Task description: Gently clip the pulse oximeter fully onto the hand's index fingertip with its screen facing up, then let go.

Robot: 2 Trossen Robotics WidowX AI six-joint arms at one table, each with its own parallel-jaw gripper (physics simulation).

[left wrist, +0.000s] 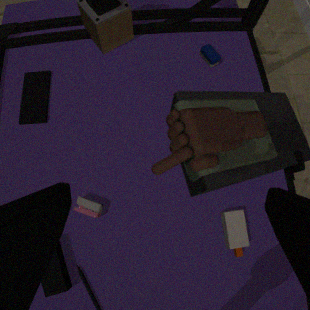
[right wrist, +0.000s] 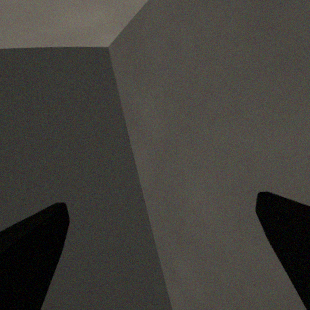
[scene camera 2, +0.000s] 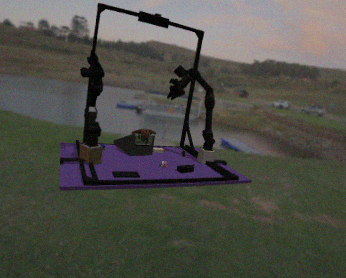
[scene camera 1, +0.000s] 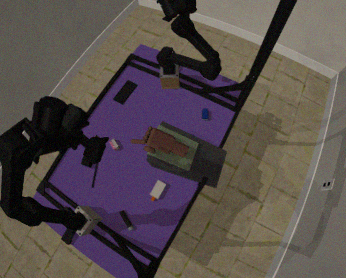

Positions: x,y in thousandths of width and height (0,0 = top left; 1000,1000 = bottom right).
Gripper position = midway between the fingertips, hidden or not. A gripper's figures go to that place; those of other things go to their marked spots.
My left gripper (left wrist: 550,631) is 0.10 m from the lens. A white box with orange tip (left wrist: 753,718) is 0.55 m from the lens. A grey-green block (left wrist: 821,485) is 0.49 m from the lens. The marked spots on the grey-green block and the white box with orange tip are 0.17 m apart.
